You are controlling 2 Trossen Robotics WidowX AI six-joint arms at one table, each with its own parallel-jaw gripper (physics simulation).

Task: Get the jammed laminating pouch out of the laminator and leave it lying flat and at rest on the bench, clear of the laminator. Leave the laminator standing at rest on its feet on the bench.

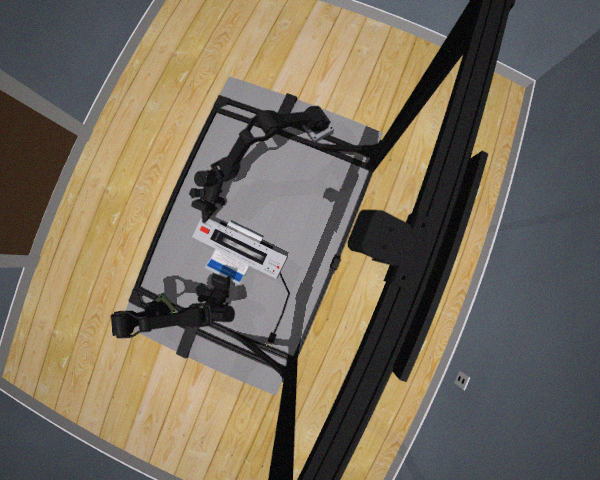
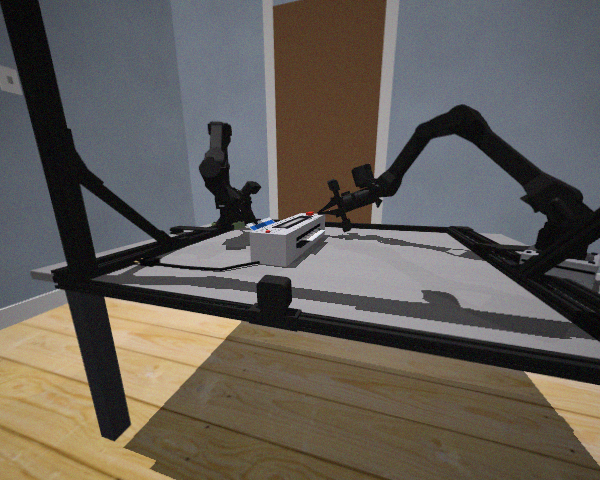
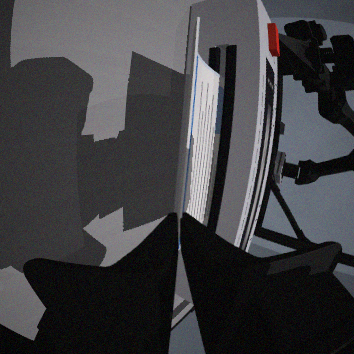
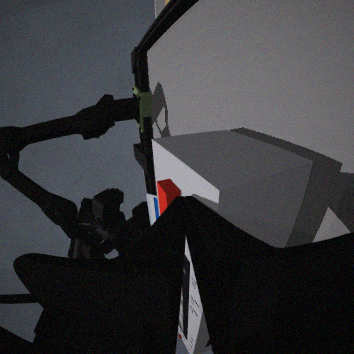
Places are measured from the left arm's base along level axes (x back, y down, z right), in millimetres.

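Where they show: left gripper, between the fingertips: (image 1: 229, 277) (image 2: 256, 224) (image 3: 177, 219); right gripper, between the fingertips: (image 1: 203, 222) (image 2: 317, 213) (image 3: 276, 36) (image 4: 183, 203); left arm's base, origin of its link: (image 1: 161, 310) (image 4: 136, 107); right arm's base, origin of its link: (image 1: 317, 125) (image 2: 560, 253) (image 3: 282, 168).
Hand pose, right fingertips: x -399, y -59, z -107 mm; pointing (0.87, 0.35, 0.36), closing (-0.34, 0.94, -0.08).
Observation:
Things, the pixels of their top centre, and the offset from my right fingertips. "spot": a spot on its surface instead. Level surfaces: height alone.
- grey bench, height of its surface: dy +84 mm
- red switch, centre of its top: (image 4: 162, 210) (image 3: 277, 39) (image 2: 310, 212) (image 1: 204, 230) dz +25, dx +16, dy -5 mm
- black cord, a spot on its surface: (image 2: 220, 269) (image 1: 289, 293) spot: dz +439, dx -36, dy +78 mm
- plug, centre of its top: (image 2: 149, 258) (image 1: 271, 338) dz +515, dx +147, dy +70 mm
- white flap, a spot on its surface: (image 2: 312, 239) spot: dz +194, dx -116, dy +44 mm
The white laminator (image 1: 275, 258) (image 2: 269, 245) (image 3: 245, 75) (image 4: 265, 165) stands upright on the grey bench (image 1: 285, 185) (image 2: 400, 265); its feet are hidden. The white pouch with a blue band (image 1: 221, 266) (image 2: 262, 224) (image 3: 202, 150) (image 4: 156, 207) sticks out of its slot on the left arm's side, sloping up. My left gripper (image 1: 222, 275) (image 2: 254, 220) (image 3: 177, 219) appears shut on the pouch, whose thin blue edge runs between the fingertips. My right gripper (image 1: 204, 220) (image 2: 321, 213) (image 4: 183, 203) is shut and empty, tips close to the red switch (image 1: 204, 229) (image 2: 309, 213) (image 3: 273, 40) (image 4: 169, 193); contact is unclear.
A black cord (image 1: 288, 294) (image 2: 220, 269) runs from the laminator's end to a plug (image 1: 271, 337). A white flap (image 1: 245, 231) (image 2: 312, 239) juts from the laminator's side opposite the pouch. A black frame rail (image 1: 170, 210) (image 2: 425, 345) edges the bench.

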